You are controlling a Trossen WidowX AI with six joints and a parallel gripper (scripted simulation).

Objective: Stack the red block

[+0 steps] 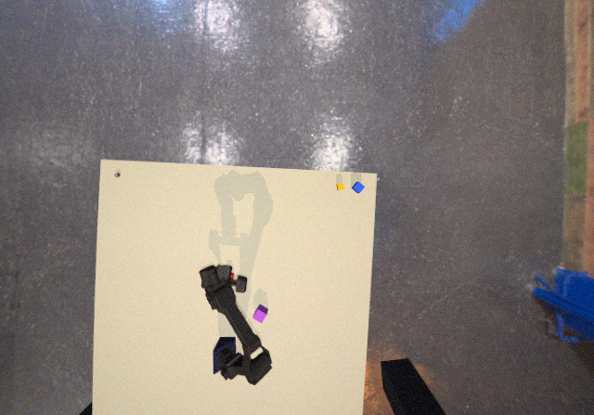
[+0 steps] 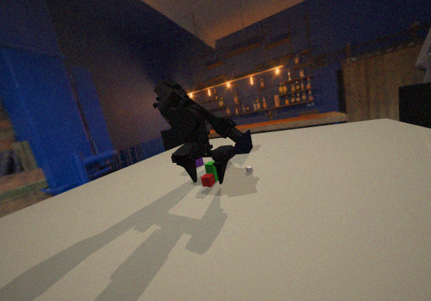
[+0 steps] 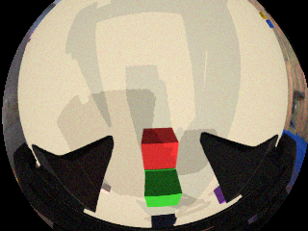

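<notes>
Now: the tiny white cube 11 cm to the left of my gripper tip and 8 cm behind it. Round my gripper tip: red block: 1 cm behind, 1 cm above; then yellow block: 54 cm to the right, 36 cm ahead, 1 cm above; then purple block: 18 cm behind, 12 cm to the right, 2 cm above.
</notes>
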